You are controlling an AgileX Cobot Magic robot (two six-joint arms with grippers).
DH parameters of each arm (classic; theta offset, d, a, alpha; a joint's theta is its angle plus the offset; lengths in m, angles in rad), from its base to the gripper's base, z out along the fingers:
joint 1: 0 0.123 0 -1.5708
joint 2: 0.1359 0 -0.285 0
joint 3: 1.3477 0 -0.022 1.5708
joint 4: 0 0.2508 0 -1.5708
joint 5: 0 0 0.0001 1.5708
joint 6: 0 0.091 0 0
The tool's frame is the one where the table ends.
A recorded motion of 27 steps. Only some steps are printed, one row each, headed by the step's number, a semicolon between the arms.
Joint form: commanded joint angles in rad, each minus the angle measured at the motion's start. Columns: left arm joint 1, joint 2, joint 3, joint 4, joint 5, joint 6; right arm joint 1, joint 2, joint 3, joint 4, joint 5, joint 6.
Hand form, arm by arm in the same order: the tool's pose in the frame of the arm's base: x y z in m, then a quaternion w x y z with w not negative. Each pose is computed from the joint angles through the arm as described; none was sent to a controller.
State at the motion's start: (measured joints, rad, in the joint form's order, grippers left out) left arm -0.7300 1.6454 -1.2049 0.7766 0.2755 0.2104; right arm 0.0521 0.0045 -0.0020 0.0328 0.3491 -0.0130
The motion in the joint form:
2: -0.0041 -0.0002 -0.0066 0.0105 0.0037 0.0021; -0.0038 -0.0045 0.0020 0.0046 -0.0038 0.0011
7: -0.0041 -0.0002 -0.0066 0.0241 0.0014 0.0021; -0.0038 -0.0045 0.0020 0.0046 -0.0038 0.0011
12: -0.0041 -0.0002 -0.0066 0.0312 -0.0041 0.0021; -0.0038 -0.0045 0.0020 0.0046 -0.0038 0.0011
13: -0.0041 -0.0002 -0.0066 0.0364 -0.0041 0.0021; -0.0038 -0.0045 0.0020 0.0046 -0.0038 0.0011
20: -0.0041 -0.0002 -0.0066 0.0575 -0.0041 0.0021; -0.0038 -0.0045 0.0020 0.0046 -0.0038 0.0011
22: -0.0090 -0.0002 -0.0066 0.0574 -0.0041 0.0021; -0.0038 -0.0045 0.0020 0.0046 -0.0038 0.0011
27: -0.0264 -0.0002 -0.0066 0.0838 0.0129 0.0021; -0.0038 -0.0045 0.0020 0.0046 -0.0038 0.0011
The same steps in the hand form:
2: 0.2934 -0.2407 0.2908 0.47367 0.62417 0.60426 0.14463; 0.0534 0.0037 0.1821 0.60973 -0.01377 0.79203 0.02685
7: 0.2936 -0.2408 0.2912 0.47445 0.62724 0.59951 0.14851; 0.0534 0.0037 0.1821 0.60973 -0.01377 0.79203 0.02685
12: 0.2936 -0.2411 0.2916 0.47638 0.62893 0.59596 0.14949; 0.0534 0.0037 0.1821 0.60973 -0.01377 0.79203 0.02685
13: 0.2937 -0.2411 0.2916 0.47634 0.63007 0.59435 0.15118; 0.0534 0.0037 0.1821 0.60973 -0.01377 0.79203 0.02685
20: 0.2941 -0.2409 0.2920 0.47617 0.63467 0.58778 0.15803; 0.0534 0.0037 0.1821 0.60973 -0.01377 0.79203 0.02685
22: 0.2929 -0.2423 0.2920 0.47655 0.63609 0.58625 0.15683; 0.0534 0.0037 0.1821 0.60973 -0.01377 0.79203 0.02685
27: 0.2893 -0.2459 0.2917 0.47177 0.64622 0.57656 0.16557; 0.0534 0.0037 0.1821 0.60973 -0.01377 0.79203 0.02685

